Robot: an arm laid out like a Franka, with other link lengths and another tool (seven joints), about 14 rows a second.
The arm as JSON. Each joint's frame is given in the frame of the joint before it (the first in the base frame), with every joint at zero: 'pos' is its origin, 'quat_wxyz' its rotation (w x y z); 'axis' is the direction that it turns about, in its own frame. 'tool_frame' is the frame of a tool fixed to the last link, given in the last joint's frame.
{
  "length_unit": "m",
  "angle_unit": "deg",
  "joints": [
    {
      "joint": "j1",
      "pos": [
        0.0,
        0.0,
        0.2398
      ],
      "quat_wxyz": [
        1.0,
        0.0,
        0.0,
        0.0
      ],
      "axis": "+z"
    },
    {
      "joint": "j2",
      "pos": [
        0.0,
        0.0,
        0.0
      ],
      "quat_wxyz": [
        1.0,
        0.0,
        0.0,
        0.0
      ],
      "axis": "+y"
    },
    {
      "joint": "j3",
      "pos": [
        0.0,
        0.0,
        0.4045
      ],
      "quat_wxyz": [
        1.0,
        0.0,
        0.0,
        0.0
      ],
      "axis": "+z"
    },
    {
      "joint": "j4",
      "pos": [
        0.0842,
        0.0,
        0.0
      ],
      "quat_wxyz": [
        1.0,
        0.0,
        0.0,
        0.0
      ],
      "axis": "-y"
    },
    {
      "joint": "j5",
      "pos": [
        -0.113,
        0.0,
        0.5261
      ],
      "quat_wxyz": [
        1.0,
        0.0,
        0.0,
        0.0
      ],
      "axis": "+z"
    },
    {
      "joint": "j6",
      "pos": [
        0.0,
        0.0,
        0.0
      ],
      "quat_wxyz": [
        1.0,
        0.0,
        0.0,
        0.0
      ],
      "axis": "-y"
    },
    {
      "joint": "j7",
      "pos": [
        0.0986,
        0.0,
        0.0
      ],
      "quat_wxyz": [
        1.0,
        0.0,
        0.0,
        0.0
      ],
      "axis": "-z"
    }
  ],
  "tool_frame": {
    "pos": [
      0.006,
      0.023,
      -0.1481
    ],
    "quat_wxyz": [
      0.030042,
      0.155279,
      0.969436,
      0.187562
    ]
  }
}
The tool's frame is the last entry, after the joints.
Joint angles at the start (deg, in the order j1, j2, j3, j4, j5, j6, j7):
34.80, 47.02, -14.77, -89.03, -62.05, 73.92, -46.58
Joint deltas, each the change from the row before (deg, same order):
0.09, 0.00, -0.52, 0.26, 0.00, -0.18, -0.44
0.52, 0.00, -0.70, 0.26, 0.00, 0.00, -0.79
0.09, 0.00, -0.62, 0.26, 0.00, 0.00, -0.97
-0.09, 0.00, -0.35, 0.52, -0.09, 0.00, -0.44
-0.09, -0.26, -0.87, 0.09, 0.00, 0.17, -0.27
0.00, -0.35, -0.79, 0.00, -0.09, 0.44, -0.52
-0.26, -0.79, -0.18, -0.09, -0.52, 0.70, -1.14
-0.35, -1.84, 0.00, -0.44, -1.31, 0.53, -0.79
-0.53, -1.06, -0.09, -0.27, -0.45, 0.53, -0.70
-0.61, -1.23, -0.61, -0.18, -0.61, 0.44, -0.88
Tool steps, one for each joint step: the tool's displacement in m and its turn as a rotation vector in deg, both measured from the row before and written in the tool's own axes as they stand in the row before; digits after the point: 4 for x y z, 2 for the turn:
0.0033, -0.0048, 0.0017, -0.27, 0.34, 0.16
0.0042, -0.0027, -0.0018, 0.13, 0.29, -0.13
0.0035, -0.0057, 0.0021, -0.24, 0.43, -0.32
0.0040, -0.0063, 0.0002, -0.19, -0.03, 0.18
0.0053, -0.0096, 0.0061, -0.52, 0.11, 0.47
0.0054, -0.0086, 0.0044, -0.20, -0.04, 0.11
0.0084, -0.0084, 0.0013, 0.27, -0.38, -0.62
0.0197, -0.0119, 0.0009, 0.60, -0.75, 0.25
0.0102, -0.0096, 0.0050, -0.14, -0.48, -0.20
0.0148, -0.0154, 0.0097, -0.46, -0.20, 0.22

